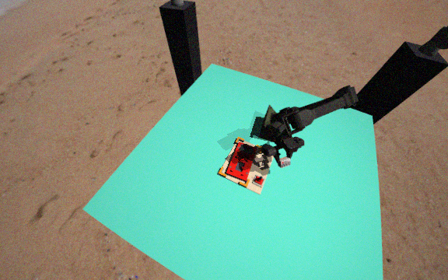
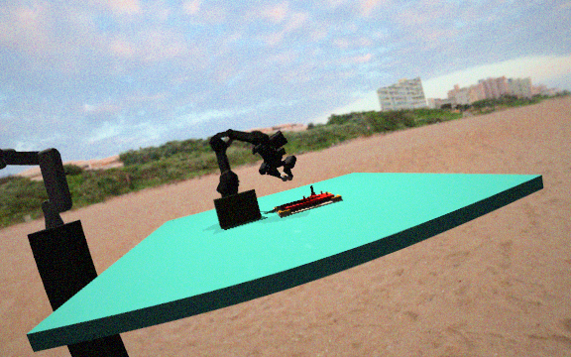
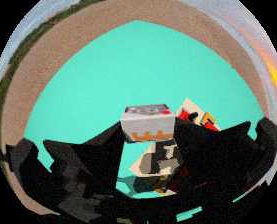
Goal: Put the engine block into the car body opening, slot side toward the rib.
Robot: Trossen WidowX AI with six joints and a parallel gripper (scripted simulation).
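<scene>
My gripper tip is now 8 cm short of the dark peg, 7 cm to the left of it and 9 cm above it. From my gripper tip the other things lie so: engine block: right at my gripper tip.
</scene>
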